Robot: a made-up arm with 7 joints.
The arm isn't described. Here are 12 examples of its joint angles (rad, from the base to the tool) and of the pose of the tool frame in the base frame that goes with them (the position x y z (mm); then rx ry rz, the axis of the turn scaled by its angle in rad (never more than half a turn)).
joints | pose
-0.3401 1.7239 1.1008 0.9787 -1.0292 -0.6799 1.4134 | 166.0 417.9 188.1 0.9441 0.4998 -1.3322
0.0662 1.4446 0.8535 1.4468 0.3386 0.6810 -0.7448 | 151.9 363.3 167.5 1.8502 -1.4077 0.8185
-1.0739 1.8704 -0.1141 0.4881 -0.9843 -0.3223 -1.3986 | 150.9 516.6 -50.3 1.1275 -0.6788 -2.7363
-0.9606 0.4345 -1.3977 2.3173 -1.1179 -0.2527 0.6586 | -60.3 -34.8 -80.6 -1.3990 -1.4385 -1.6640
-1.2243 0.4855 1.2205 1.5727 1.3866 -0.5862 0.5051 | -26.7 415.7 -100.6 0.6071 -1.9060 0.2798
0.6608 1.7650 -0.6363 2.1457 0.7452 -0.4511 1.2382 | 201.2 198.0 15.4 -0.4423 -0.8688 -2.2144
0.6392 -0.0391 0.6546 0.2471 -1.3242 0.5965 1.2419 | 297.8 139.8 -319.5 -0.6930 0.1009 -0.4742
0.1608 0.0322 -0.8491 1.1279 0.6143 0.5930 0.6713 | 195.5 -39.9 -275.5 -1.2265 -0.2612 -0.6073
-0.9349 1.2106 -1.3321 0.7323 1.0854 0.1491 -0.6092 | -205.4 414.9 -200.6 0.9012 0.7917 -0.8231
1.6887 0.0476 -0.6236 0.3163 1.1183 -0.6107 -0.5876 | 419.4 94.7 113.1 -0.2924 -2.1730 1.0793
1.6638 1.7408 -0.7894 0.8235 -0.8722 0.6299 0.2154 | 54.7 497.0 134.5 1.9371 0.0483 0.3264
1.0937 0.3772 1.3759 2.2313 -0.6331 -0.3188 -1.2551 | -14.2 313.3 50.3 -1.2377 0.5438 -1.4881
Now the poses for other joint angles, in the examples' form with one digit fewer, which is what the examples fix.
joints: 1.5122 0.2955 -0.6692 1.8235 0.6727 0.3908 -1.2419
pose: 178 14 179 0.046 -2.486 0.551
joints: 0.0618 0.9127 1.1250 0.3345 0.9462 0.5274 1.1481
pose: 48 502 -200 -0.683 -1.796 0.952
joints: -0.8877 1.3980 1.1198 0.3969 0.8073 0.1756 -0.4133
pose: 37 549 -24 1.553 -0.689 0.929
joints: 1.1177 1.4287 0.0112 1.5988 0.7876 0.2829 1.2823
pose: 130 302 214 0.131 -1.706 -1.387
